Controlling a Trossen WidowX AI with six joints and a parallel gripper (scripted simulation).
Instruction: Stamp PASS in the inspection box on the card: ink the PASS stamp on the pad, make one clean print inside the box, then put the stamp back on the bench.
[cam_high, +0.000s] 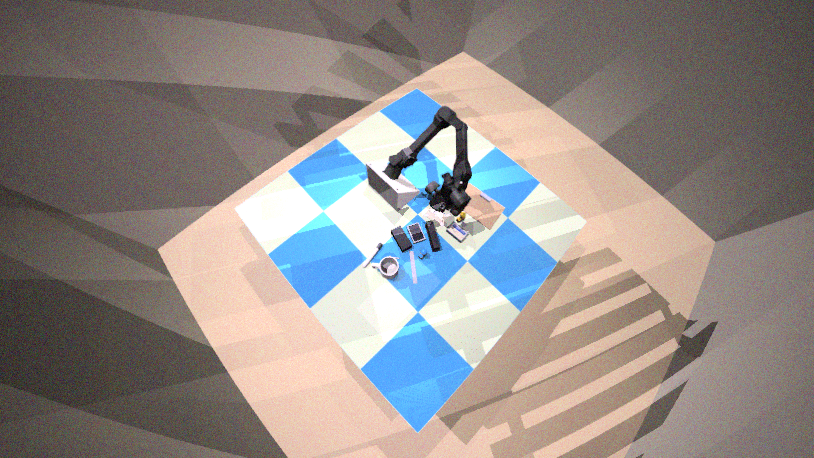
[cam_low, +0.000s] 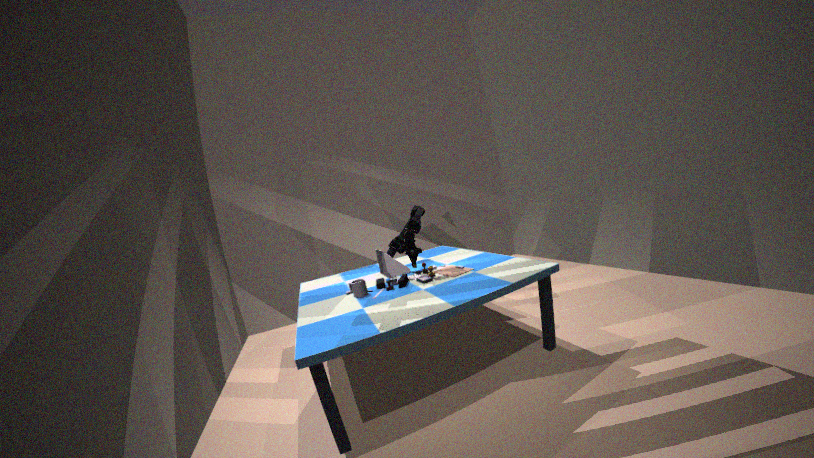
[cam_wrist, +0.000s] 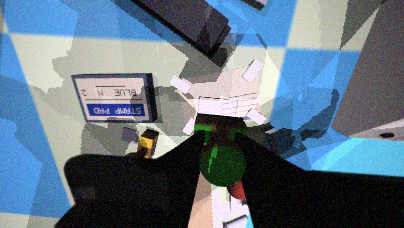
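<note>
Right now the pale card is 90 mm below my gripper tip and 10 mm to the right of it. The rest, counted from my gripper tip: green-knobbed pass stamp (right at my gripper tip); then reddish stamp (80 mm to the left, 60 mm below, 30 mm behind); then dark flat device (110 mm to the right, 70 mm below, 50 mm ahead).
</note>
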